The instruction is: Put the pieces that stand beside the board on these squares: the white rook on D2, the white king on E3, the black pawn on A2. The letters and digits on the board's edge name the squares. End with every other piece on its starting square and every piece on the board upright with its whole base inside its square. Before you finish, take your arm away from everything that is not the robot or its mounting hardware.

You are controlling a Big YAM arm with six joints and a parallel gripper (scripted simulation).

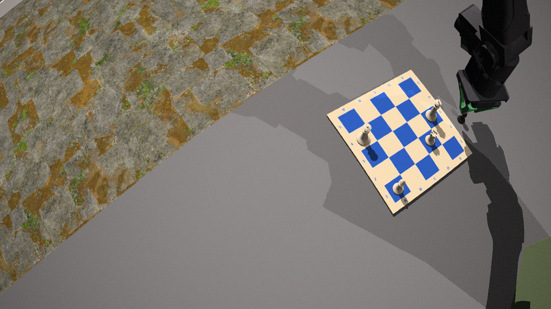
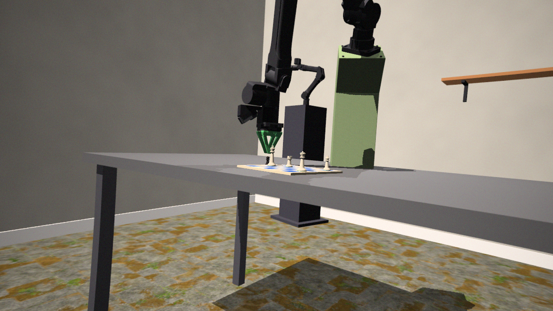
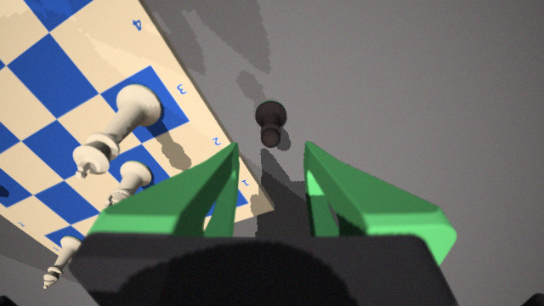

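Right now the black pawn is 40 mm below my hand. From my hand the other things lie so: board: 140 mm to the left, 50 mm below, 30 mm ahead; white pawn: 210 mm to the left, 60 mm behind, 20 mm below; white king: 70 mm to the left, 40 mm ahead, 10 mm below.
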